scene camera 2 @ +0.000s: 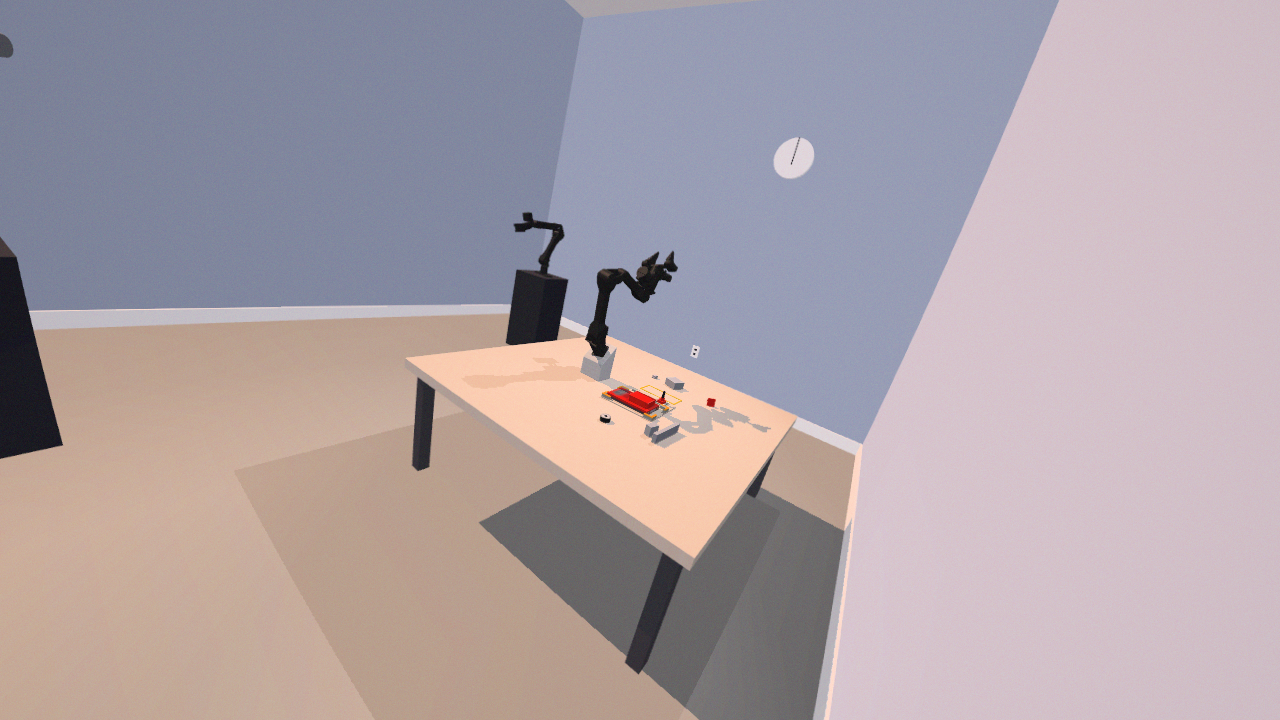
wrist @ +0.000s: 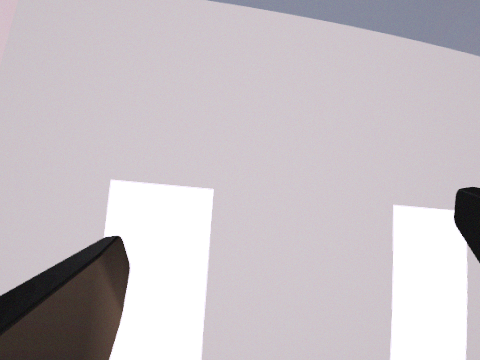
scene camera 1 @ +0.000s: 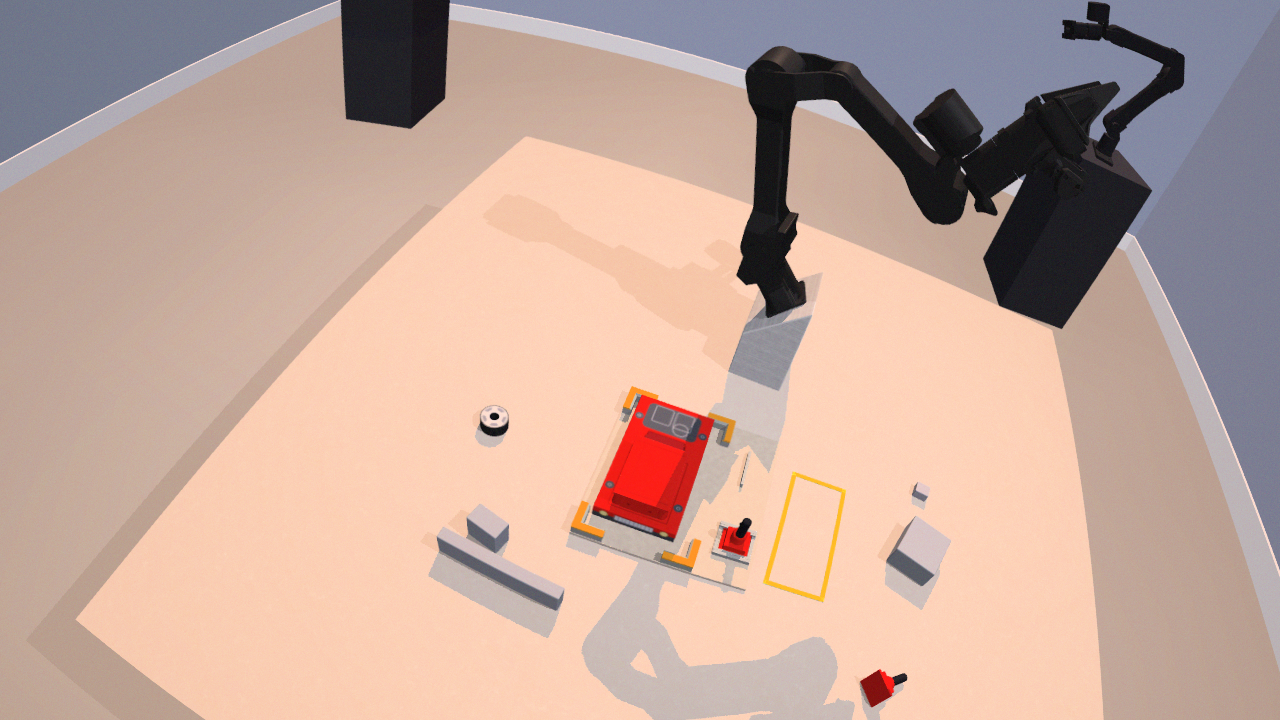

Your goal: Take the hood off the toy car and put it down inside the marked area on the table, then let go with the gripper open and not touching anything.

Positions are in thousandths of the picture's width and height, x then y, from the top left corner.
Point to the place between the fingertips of my gripper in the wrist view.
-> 609,638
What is my gripper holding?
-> Nothing.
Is my gripper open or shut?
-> Open.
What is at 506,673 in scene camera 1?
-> A red hood.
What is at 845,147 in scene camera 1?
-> My gripper.
